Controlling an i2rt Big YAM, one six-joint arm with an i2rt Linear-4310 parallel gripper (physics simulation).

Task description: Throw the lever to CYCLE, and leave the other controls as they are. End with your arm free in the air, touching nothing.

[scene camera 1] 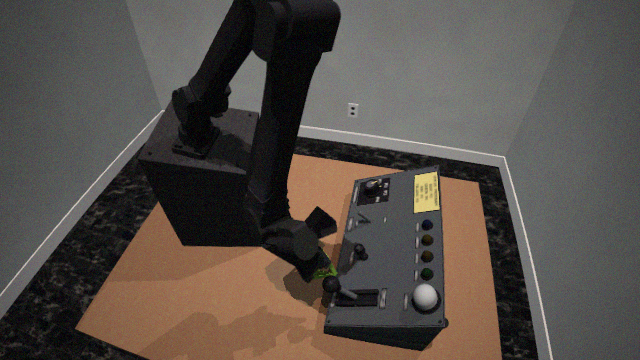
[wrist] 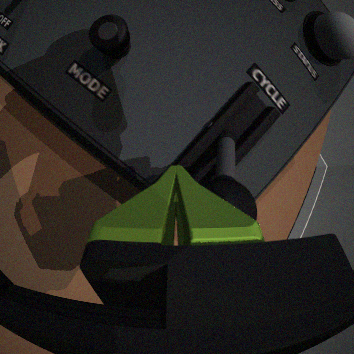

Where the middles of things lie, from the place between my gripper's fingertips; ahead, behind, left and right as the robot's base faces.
I see the lever (wrist: pixel 224 185) 2 cm ahead of my hand and 3 cm to the right of it. From my hand the other things lie so: control panel (scene camera 1: pixel 401 283) (15 cm ahead, 14 cm to the left, 3 cm below).
